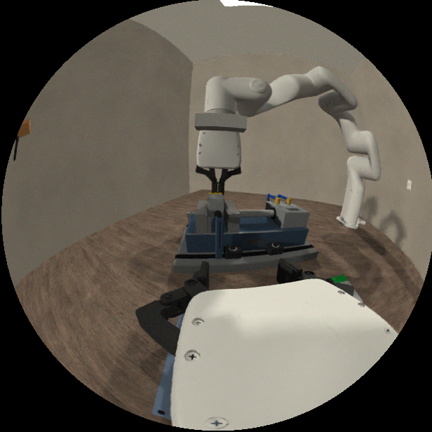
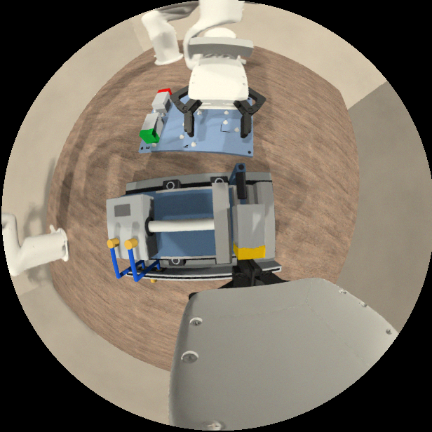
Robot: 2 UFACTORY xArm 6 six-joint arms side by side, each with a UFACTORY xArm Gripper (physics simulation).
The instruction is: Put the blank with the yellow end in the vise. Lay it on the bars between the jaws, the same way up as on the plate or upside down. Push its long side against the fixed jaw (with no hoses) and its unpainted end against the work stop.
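The grey blank with the yellow end [image 1: 215,201] [image 2: 249,225] lies between the vise jaws, beside the fixed jaw [image 1: 201,215] [image 2: 266,215]. A narrow gap shows between it and the movable jaw [image 1: 232,215] [image 2: 222,220]. Its unpainted end is close to the black tip of the work stop [image 1: 218,240] [image 2: 240,182]; contact cannot be told. My right gripper [image 1: 217,197] [image 2: 242,266] is shut and empty, with its fingertips right at the yellow end. The bars are hidden. My left gripper [image 1: 244,271] [image 2: 217,134] is open and empty above the blue plate [image 2: 210,145].
A blank with a green end [image 1: 339,279] [image 2: 151,127] and a blank with a red end [image 2: 161,101] are at one side of the plate. Blue hoses [image 2: 115,262] stand out from the grey block [image 1: 291,215] [image 2: 125,220] at the vise's far end from the fixed jaw.
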